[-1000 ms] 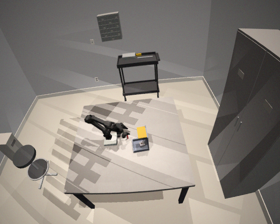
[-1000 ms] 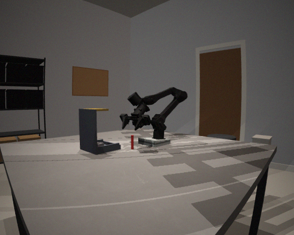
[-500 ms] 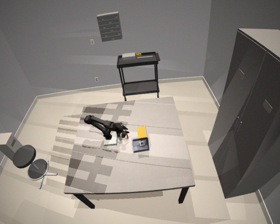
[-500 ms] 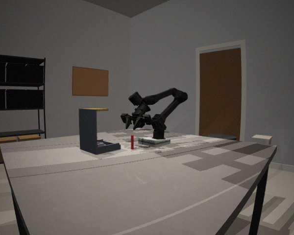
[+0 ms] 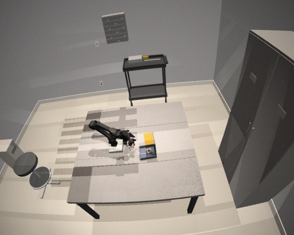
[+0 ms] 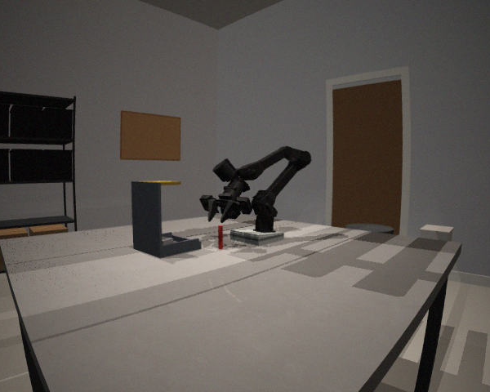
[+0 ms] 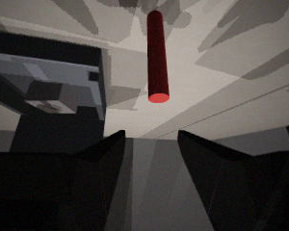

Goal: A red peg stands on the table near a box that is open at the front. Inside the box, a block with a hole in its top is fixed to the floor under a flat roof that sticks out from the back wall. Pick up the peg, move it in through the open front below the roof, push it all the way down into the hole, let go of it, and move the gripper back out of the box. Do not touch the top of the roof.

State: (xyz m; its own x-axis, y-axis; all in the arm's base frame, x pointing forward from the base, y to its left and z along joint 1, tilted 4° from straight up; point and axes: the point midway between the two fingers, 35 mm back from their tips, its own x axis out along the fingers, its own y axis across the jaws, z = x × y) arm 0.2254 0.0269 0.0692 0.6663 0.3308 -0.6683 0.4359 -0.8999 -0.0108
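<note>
Right now my gripper tip is 6 cm above the red peg, 3 cm past it and 1 cm to the left of it. Round my gripper tip: yellow roof: 16 cm ahead, 13 cm above, 10 cm to the right.
</note>
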